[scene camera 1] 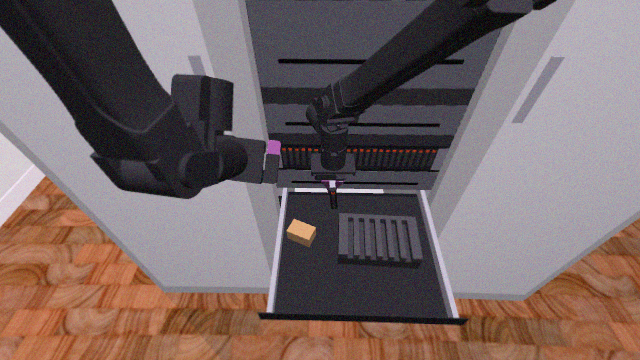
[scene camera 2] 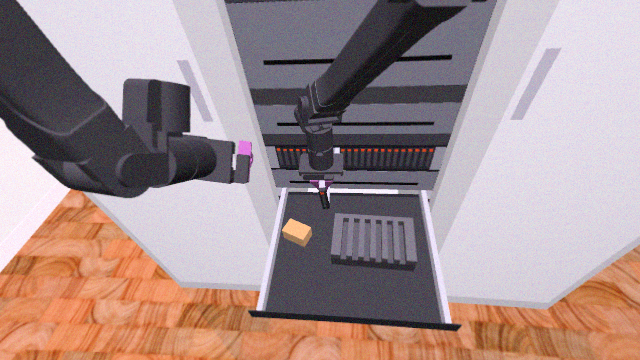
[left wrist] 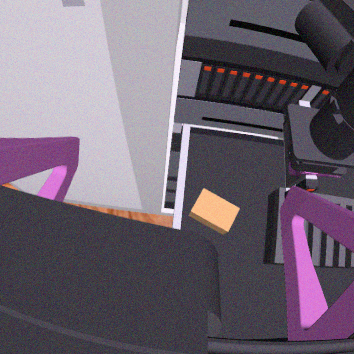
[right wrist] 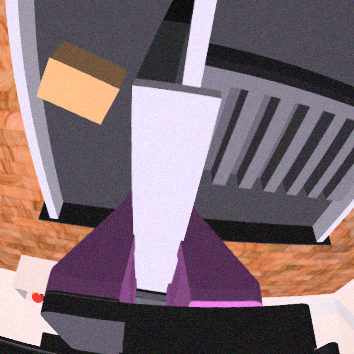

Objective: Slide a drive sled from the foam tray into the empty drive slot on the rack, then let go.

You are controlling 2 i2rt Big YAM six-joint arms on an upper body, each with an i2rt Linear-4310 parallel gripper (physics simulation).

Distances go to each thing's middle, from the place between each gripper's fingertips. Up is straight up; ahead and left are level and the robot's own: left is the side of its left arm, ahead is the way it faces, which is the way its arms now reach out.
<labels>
I see my left gripper 210 mm above the drive sled (right wrist: 172, 118), 160 mm to the left of it and 120 mm short of it. The rest, counted from my left hand: orange block (right wrist: 75, 79): 370 mm below, 80 mm to the right, 60 mm ahead; then foam tray (scene camera 2: 385, 242): 360 mm below, 290 mm to the right, 40 mm ahead.
I see my right gripper 30 mm past the orange block, 80 mm to the right of it and 150 mm above it. From my right hand the other things lie so: foam tray (60 mm behind, 130 mm to the right, 140 mm below); then drive sled (20 mm ahead, 10 mm above).
</labels>
